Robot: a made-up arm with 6 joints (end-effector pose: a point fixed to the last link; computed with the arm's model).
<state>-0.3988 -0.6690 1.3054 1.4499 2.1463 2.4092</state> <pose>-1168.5 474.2 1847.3 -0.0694 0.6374 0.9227</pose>
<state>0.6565 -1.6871 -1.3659 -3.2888 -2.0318 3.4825</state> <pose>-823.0 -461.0 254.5 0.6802 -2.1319 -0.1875</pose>
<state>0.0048 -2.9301 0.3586 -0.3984 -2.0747 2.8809</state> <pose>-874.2 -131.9 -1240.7 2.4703 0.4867 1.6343</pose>
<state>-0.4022 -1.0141 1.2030 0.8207 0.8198 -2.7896</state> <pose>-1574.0 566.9 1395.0 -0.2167 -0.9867 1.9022</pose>
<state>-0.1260 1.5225 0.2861 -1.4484 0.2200 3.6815</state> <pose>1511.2 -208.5 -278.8 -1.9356 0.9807 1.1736</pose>
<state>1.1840 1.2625 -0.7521 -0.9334 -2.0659 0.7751</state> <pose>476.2 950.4 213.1 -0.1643 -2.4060 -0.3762</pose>
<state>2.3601 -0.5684 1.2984 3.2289 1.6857 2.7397</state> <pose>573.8 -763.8 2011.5 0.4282 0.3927 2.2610</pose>
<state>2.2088 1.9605 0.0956 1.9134 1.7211 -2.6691</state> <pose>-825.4 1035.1 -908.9 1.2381 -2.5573 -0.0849</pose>
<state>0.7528 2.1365 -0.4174 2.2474 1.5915 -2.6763</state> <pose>548.7 633.0 -963.6 -0.3709 -2.4671 0.3554</pose>
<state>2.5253 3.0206 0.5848 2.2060 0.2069 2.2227</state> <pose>98.7 -170.7 -1684.0 -1.0600 0.9713 -0.2675</pose>
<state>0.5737 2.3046 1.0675 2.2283 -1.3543 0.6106</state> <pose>1114.4 821.0 -1254.8 2.7640 -0.4300 -0.0863</pose>
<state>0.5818 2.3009 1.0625 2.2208 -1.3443 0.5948</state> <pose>1111.1 831.2 -1250.9 2.7826 -0.4248 -0.0995</pose>
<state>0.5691 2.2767 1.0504 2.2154 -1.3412 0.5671</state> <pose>1147.1 832.7 -1220.4 2.8164 -0.4555 -0.0913</pose>
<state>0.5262 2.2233 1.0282 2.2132 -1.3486 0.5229</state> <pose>1237.9 815.0 -1149.7 2.8685 -0.5385 -0.0471</pose>
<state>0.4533 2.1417 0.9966 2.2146 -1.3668 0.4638</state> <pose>1377.2 763.4 -1035.3 2.9284 -0.6739 0.0430</pose>
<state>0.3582 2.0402 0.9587 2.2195 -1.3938 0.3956</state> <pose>1539.7 665.8 -883.8 2.9761 -0.8461 0.1818</pose>
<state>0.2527 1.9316 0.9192 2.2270 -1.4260 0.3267</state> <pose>1691.9 524.2 -711.8 -2.9113 1.0015 -0.3488</pose>
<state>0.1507 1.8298 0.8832 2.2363 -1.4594 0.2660</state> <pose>1807.3 361.0 -542.9 -2.7757 1.1155 -0.5118</pose>
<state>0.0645 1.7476 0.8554 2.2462 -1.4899 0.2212</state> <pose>1877.8 208.1 -402.1 -2.6675 1.2040 -0.6530</pose>
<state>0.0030 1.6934 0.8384 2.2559 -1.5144 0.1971</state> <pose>1911.8 93.4 -307.2 -2.5988 1.2661 -0.7550</pose>
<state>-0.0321 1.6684 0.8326 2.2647 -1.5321 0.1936</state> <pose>1924.1 26.9 -262.4 -2.5704 1.3065 -0.8130</pose>
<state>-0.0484 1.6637 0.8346 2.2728 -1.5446 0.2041</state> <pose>1926.8 -3.7 -252.9 -2.5701 1.3329 -0.8393</pose>
